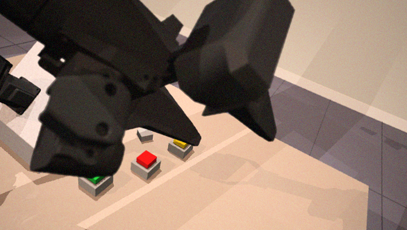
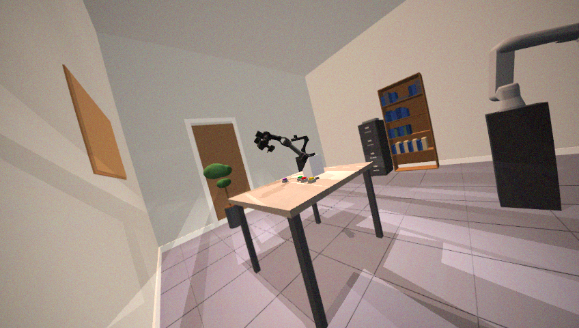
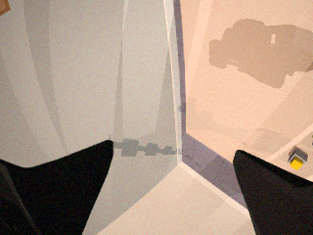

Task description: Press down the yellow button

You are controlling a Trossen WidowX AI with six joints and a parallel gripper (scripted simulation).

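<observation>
Right now the yellow button is 200 mm behind my gripper tip, 280 mm to the left of it and 320 mm below it. Round my gripper tip: small grey block 300 mm behind, 250 mm to the left, 340 mm below; green button 260 mm behind, 70 mm to the left, 320 mm below; red button 220 mm behind, 180 mm to the left, 320 mm below.
</observation>
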